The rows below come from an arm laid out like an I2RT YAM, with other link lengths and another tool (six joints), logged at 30 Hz.
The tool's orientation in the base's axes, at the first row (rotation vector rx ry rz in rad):
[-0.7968 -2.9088 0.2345]
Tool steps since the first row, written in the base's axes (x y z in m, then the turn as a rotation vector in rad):
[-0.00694 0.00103 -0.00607 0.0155 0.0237 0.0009]
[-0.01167 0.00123 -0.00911 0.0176 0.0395 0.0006]
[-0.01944 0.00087 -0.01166 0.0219 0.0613 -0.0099]
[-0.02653 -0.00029 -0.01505 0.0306 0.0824 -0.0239]
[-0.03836 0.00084 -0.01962 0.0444 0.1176 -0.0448]
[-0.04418 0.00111 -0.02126 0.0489 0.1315 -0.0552]
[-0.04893 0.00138 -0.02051 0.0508 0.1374 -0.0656]
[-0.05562 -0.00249 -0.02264 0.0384 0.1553 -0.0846]
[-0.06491 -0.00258 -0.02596 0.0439 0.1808 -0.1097]
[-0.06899 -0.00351 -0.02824 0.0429 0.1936 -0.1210]
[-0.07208 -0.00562 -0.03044 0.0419 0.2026 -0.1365]
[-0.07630 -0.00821 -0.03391 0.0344 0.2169 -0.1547]
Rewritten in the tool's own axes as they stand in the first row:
[0.00603 -0.00148 0.00689 -0.0010 0.0277 -0.0060]
[0.00996 -0.00311 0.01057 0.0053 0.0422 -0.0079]
[0.01624 -0.00681 0.01430 0.0121 0.0647 -0.0009]
[0.02146 -0.01070 0.01885 0.0145 0.0895 0.0091]
[0.03183 -0.01479 0.02500 0.0193 0.1300 0.0233]
[0.03683 -0.01715 0.02747 0.0218 0.1459 0.0312]
[0.04108 -0.01941 0.02742 0.0225 0.1537 0.0404]
[0.04466 -0.02564 0.03099 0.0410 0.1662 0.0588]
[0.05232 -0.02972 0.03568 0.0476 0.1951 0.0796]
[0.05517 -0.03213 0.03865 0.0542 0.2075 0.0894]
[0.05657 -0.03506 0.04152 0.0586 0.2174 0.1037]
[0.05860 -0.03873 0.04588 0.0710 0.2291 0.1210]

